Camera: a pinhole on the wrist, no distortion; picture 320 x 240 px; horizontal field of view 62.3 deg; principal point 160.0 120.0 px. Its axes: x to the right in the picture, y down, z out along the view. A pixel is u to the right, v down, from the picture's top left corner.
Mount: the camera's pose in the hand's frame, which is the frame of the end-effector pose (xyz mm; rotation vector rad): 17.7 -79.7 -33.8 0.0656 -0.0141 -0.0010
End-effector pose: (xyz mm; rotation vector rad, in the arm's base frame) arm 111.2 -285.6 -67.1 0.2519 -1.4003 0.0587
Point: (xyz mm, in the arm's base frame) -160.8 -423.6 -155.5
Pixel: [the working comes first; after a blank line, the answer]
In the camera's frame: -132.0 5.1 314.8

49 124
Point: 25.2 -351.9 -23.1
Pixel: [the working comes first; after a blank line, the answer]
In the camera's frame: 19.5 46.7 134.3

198 212
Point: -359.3 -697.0 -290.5
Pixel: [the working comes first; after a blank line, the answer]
In the camera's frame: -265.5 -226.5 561.6

35 13
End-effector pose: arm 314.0 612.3 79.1 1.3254 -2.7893 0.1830
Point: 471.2 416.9 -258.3
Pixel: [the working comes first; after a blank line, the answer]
In the camera's frame: 7.3 -109.3 402.4

165 48
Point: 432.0 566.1 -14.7
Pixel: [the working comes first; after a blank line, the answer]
In the camera's frame: -63.6 -23.8 136.3

37 74
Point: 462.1 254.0 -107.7
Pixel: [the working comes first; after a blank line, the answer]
In the camera's frame: 150.9 -225.3 279.0

outside the picture
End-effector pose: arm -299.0 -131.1 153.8 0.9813 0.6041 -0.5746
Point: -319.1 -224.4 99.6
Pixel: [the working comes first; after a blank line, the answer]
In the camera's frame: 23.2 -0.6 89.0

229 118
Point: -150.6 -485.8 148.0
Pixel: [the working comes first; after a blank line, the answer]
In the camera's frame: 155.7 47.4 370.4

271 154
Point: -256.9 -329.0 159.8
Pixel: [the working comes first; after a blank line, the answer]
In the camera's frame: 44.4 39.8 216.9

214 169
